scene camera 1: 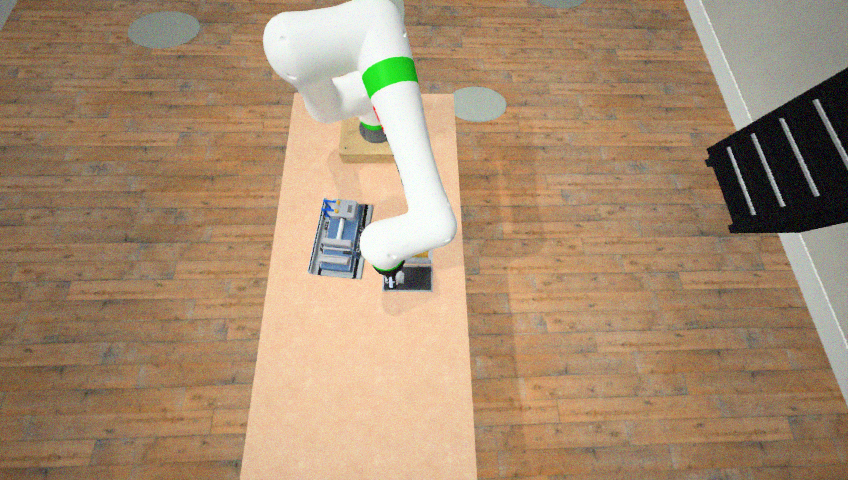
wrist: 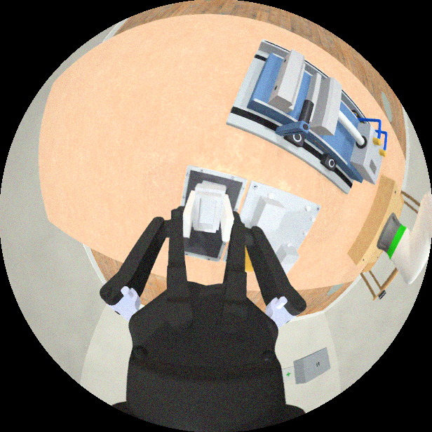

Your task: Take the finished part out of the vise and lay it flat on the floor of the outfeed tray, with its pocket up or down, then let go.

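Seen in the pictures: arm's base at its link origin: (scene camera 1: 377, 128).
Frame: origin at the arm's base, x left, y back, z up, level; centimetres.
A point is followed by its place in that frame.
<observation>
The finished part (wrist: 207, 206) (scene camera 1: 399, 277) @(y -62.7, x 12.2, z 1.3 cm) is a pale grey block with a rectangular pocket facing the wrist camera. My gripper (wrist: 208, 201) (scene camera 1: 390, 283) @(y -62.4, x 9.6, z -2.4 cm) is shut on it, with one white fingertip on each side. The part is over the outfeed tray (wrist: 204, 248) (scene camera 1: 419, 278) @(y -62.0, x 19.3, z -5.7 cm), which has a dark floor and a light rim. It covers the middle and far part of the floor in the wrist view; whether it touches the floor cannot be told. The blue and grey vise (wrist: 327, 106) (scene camera 1: 336, 259) @(y -57.2, x -10.0, z 3.2 cm) stands apart from the tray, and the part is out of its jaws.
A light grey plate (wrist: 295, 215) with raised blocks lies right beside the tray, with a yellow item (wrist: 249, 262) near it, partly hidden by the gripper. The robot's wooden base (wrist: 372, 220) (scene camera 1: 363, 148) @(y -10.1, x -5.0, z 0.5 cm) is at the table's far end in the scene view. Blue hoses (wrist: 372, 120) rise at the vise's end.
</observation>
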